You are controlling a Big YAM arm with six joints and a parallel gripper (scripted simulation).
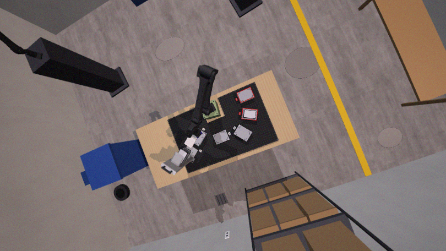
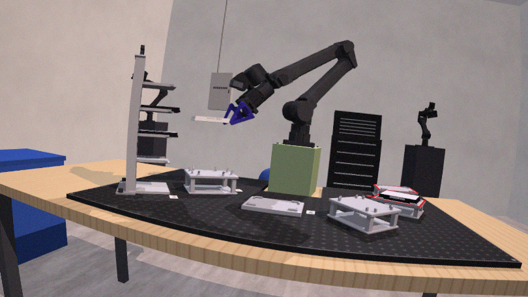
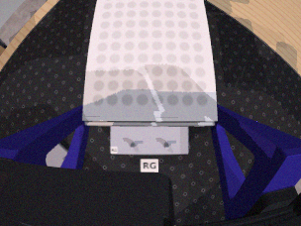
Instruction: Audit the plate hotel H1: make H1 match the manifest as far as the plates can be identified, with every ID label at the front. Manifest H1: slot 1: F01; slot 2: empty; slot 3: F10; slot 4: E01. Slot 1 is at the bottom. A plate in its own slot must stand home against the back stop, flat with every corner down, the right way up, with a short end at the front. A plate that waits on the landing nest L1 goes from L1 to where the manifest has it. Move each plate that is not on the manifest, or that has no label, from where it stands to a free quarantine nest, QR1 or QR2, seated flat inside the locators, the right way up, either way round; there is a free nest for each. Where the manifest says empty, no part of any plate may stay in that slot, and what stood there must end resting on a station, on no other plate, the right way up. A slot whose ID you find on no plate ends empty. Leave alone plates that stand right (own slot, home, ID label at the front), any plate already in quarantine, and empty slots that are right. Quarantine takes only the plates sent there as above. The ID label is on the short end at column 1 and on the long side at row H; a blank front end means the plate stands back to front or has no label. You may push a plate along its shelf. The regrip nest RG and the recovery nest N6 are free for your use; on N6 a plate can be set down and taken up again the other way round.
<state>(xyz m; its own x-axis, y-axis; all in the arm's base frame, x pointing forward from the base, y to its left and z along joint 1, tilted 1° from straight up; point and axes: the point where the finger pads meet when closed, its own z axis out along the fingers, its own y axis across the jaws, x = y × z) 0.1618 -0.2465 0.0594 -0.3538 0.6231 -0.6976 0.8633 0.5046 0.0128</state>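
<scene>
My gripper is now 5 cm to the left of the white well plate and 3 cm short of it. Also, from my hand: RG label: 24 cm below, 5 cm to the left, 3 cm behind; H1 tag: 24 cm below, 18 cm ahead, 11 cm to the right; regrip nest RG: 18 cm below, 4 cm to the right, 3 cm ahead.
</scene>
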